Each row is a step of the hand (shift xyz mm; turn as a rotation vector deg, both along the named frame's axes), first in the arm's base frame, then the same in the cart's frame.
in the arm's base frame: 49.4 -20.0 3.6 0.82 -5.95 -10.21
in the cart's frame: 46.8 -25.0 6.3 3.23 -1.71 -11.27
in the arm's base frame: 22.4 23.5 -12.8 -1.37 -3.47 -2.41
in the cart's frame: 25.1 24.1 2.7 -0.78 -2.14 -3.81
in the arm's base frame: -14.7 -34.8 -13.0 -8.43 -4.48 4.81
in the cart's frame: -11.5 -25.6 -28.5 -9.40 -5.04 0.68
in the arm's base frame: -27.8 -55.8 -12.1 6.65 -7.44 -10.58
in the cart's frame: -24.6 -43.8 -38.8 8.95 -3.56 -10.89
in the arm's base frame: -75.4 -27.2 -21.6 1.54 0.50 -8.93
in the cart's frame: -68.1 -8.9 -46.6 3.69 3.67 -7.44
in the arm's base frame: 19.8 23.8 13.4 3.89 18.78 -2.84
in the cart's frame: 16.2 14.7 25.7 4.68 17.94 5.68
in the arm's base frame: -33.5 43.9 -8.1 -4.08 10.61 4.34
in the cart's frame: -30.0 47.0 2.6 -4.90 8.56 7.13
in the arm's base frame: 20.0 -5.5 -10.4 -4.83 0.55 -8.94
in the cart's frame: 21.9 -3.3 -7.0 -2.49 4.39 -8.84
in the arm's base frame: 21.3 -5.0 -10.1 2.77 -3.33 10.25
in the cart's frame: 23.1 -3.0 -6.3 0.14 -7.23 8.46
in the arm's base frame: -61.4 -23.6 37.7 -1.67 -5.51 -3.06
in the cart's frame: -69.0 -29.4 10.8 -0.93 -3.74 -5.26
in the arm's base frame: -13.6 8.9 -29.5 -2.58 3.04 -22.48
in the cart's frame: -5.9 20.8 -25.9 3.04 11.55 -19.46
